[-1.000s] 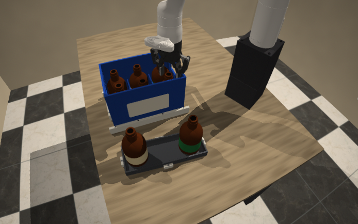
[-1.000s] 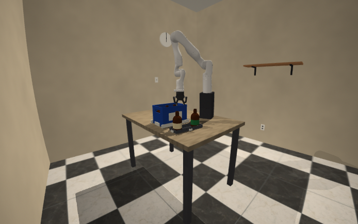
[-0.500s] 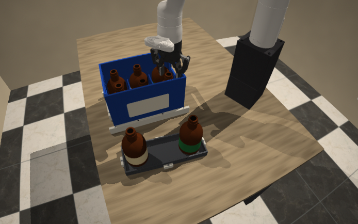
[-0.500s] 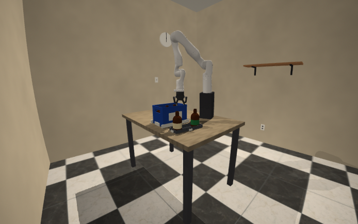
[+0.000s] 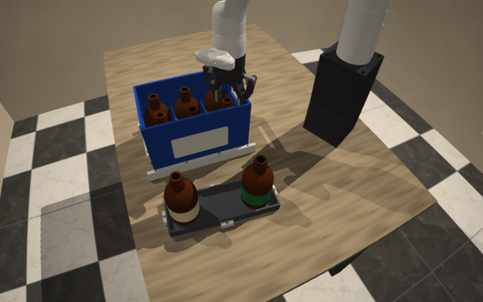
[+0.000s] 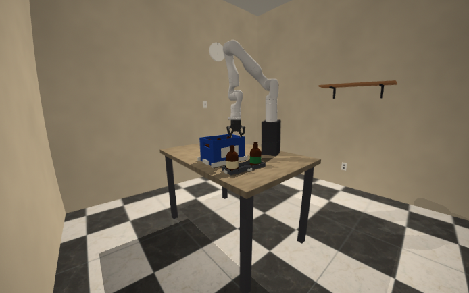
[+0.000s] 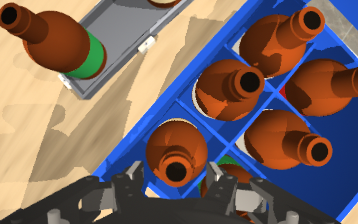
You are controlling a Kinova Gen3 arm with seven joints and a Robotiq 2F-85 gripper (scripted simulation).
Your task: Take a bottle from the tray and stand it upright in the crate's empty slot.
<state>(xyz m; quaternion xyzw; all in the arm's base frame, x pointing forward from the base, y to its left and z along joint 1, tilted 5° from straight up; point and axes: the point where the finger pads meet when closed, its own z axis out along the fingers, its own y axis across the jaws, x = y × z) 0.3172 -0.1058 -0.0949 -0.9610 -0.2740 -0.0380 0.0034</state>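
My gripper is now 90 mm short of the blue crate, 50 mm to the left of it and 80 mm above it. Round my hand: dark grey tray: 120 mm ahead, 180 mm to the left, 150 mm below.
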